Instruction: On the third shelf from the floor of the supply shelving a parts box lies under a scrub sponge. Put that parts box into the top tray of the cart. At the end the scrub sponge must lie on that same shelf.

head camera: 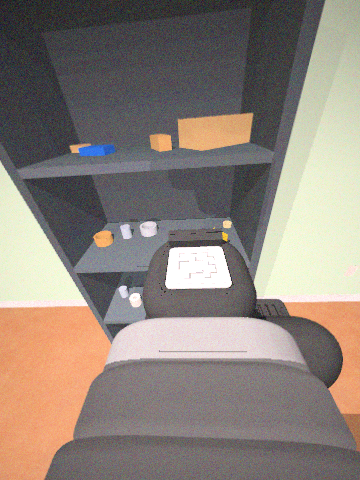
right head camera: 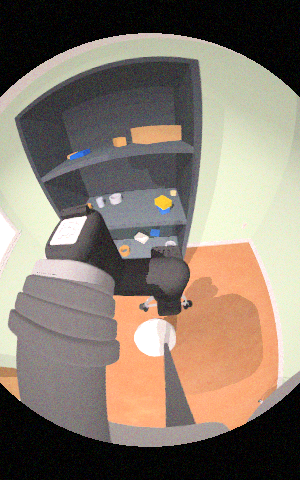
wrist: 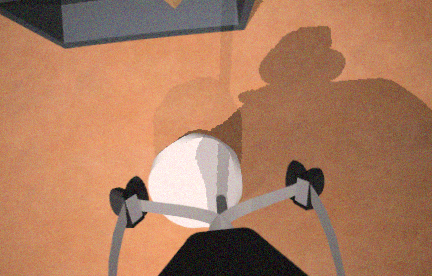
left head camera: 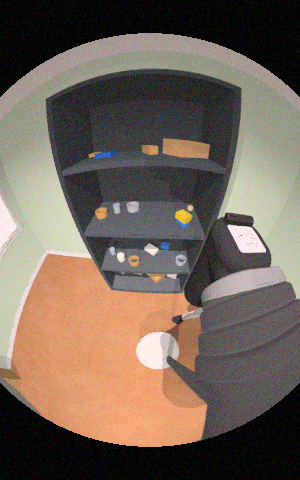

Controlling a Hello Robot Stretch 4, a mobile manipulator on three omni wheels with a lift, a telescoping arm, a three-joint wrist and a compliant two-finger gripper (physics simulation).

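Frame: origin at the robot's base, x ahead, y left, z up, level; centimetres.
Seen in the pictures: gripper, fingertip midpoint: (wrist: 216, 184) (left head camera: 195, 318); robot's base, origin of the base link: (right head camera: 155, 336) (wrist: 198, 175) (left head camera: 156, 349).
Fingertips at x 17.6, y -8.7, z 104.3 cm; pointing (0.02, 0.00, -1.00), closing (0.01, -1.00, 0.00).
Note:
Offsets run from my fingertips to a thing's top centre. Level surfaces: height alone.
A yellow scrub sponge {dy -3.0, dx +65.0, dz +0.5 cm} (head camera: 225, 236) (left head camera: 183, 216) (right head camera: 163, 202) lies on top of a blue parts box {dy -2.8, dx +64.8, dz -4.0 cm} (left head camera: 183, 224) (right head camera: 164, 210), near the right end of the third shelf {dz -8.0 cm} (head camera: 115, 257) (left head camera: 142, 225) (right head camera: 132, 212). In the head camera view the arm hides the box and most of the sponge. My gripper (right head camera: 165, 305) (wrist: 216, 184) is open and empty. It points down over the floor in front of the shelving, apart from the sponge and box. The cart does not show in these views.
The supply shelving (left head camera: 145, 73) (right head camera: 197, 125) stands against the wall. An orange bowl {dy +59.1, dx +73.3, dz -3.0 cm} (head camera: 103, 239), a grey cup {dy +47.1, dx +78.3, dz -1.0 cm} (head camera: 126, 231) and a light bowl {dy +34.6, dx +82.3, dz -3.2 cm} (head camera: 148, 229) stand left on the third shelf. A small tan item {dy -13.0, dx +85.7, dz -5.5 cm} (head camera: 227, 224) is behind the sponge. A white round base (wrist: 185, 185) is below the gripper.

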